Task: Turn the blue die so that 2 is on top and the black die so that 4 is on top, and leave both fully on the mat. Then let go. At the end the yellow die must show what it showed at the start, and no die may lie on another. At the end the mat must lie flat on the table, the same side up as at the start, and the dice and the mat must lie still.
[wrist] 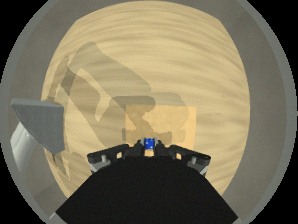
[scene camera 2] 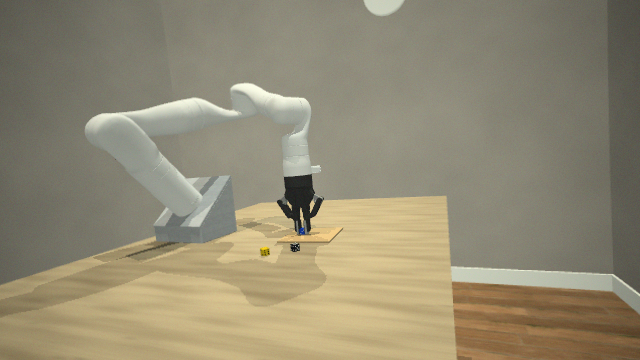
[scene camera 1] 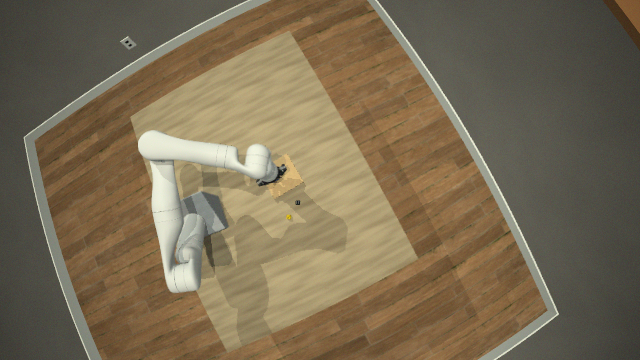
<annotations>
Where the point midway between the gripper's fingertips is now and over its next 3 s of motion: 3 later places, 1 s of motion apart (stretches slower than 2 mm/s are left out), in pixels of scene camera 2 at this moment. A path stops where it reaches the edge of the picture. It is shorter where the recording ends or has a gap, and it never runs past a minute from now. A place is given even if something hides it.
My gripper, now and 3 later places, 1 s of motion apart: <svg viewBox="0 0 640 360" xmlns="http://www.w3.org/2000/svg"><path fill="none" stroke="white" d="M303 233L299 203L300 195L315 194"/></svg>
</annotations>
